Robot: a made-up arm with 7 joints. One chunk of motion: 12 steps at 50 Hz.
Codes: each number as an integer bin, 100 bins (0 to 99) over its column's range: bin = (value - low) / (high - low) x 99, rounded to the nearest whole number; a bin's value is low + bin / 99 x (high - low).
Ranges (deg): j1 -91.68..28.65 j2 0..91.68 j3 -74.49..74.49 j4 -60.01..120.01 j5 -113..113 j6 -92.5..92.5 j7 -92.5..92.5
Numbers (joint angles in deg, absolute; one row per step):
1: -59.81 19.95 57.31 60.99 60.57 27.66 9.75
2: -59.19 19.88 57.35 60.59 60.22 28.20 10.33
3: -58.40 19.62 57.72 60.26 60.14 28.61 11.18
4: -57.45 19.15 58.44 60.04 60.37 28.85 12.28
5: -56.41 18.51 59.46 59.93 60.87 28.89 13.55
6: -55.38 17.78 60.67 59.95 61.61 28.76 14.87
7: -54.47 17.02 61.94 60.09 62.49 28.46 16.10
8: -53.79 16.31 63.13 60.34 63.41 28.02 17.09
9: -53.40 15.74 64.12 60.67 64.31 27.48 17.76
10: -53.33 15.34 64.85 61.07 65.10 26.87 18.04
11: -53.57 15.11 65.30 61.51 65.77 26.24 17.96
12: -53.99 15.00 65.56 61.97 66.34 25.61 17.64
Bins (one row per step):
1: 26 22 88 67 76 64 55
2: 27 21 88 66 76 65 55
3: 27 21 88 66 76 65 55
4: 28 21 88 66 76 65 56
5: 29 20 89 66 76 65 57
6: 30 19 90 66 76 65 57
7: 31 18 91 66 77 65 58
8: 31 18 91 66 77 64 59
9: 31 17 92 66 78 64 59
10: 32 17 93 67 78 64 59
11: 31 16 93 67 78 64 59
12: 31 16 93 67 79 63 59

